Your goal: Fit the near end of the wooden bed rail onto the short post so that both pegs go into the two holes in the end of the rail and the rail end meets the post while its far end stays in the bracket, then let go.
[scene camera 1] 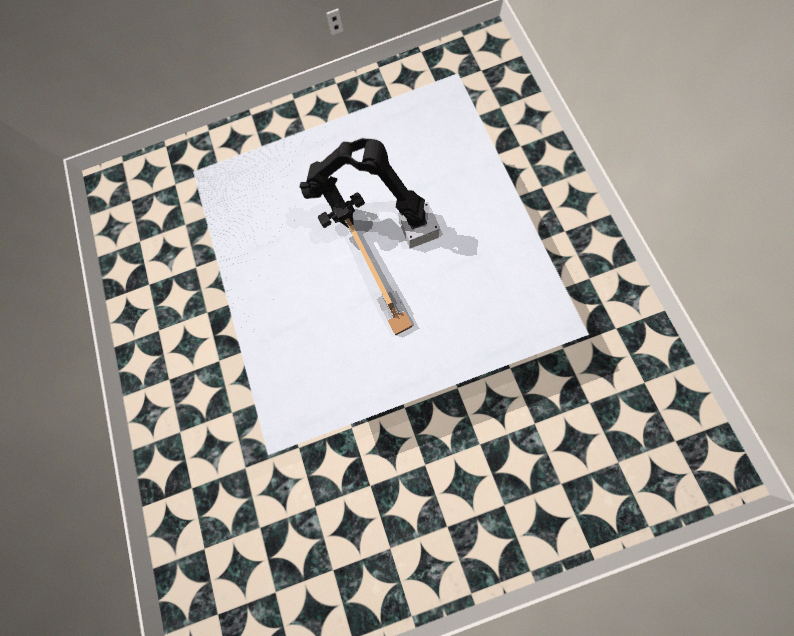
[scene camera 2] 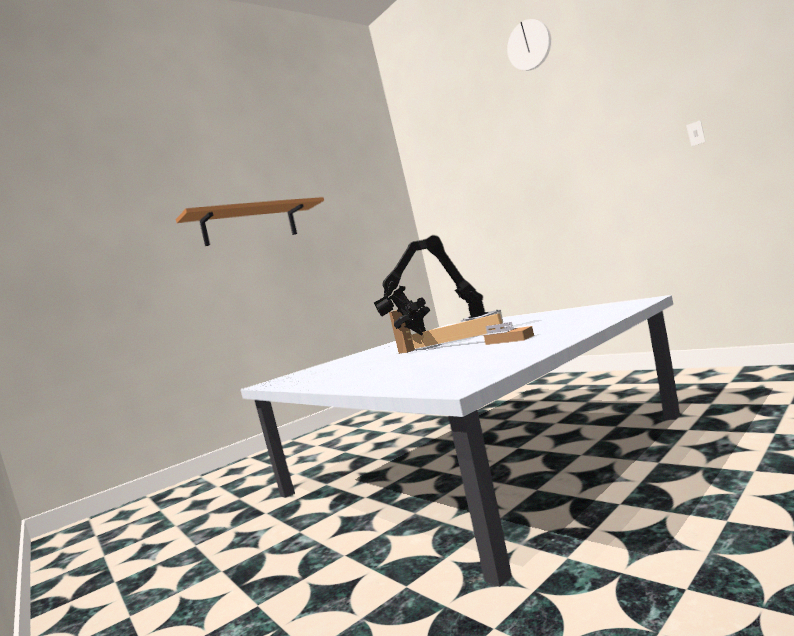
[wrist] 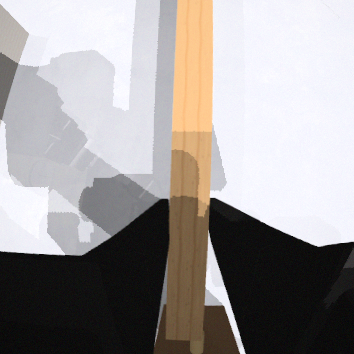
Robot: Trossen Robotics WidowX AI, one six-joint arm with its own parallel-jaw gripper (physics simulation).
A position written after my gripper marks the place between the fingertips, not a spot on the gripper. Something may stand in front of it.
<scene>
My gripper [scene camera 1: 350, 226] grips a wooden bed rail [scene camera 2: 475, 327]. I also see a short post [wrist: 216, 325].
The wooden bed rail is seen too in the wrist view [wrist: 189, 194]. My gripper is seen too in scene camera 2 [scene camera 2: 424, 334] and in the wrist view [wrist: 187, 206].
</scene>
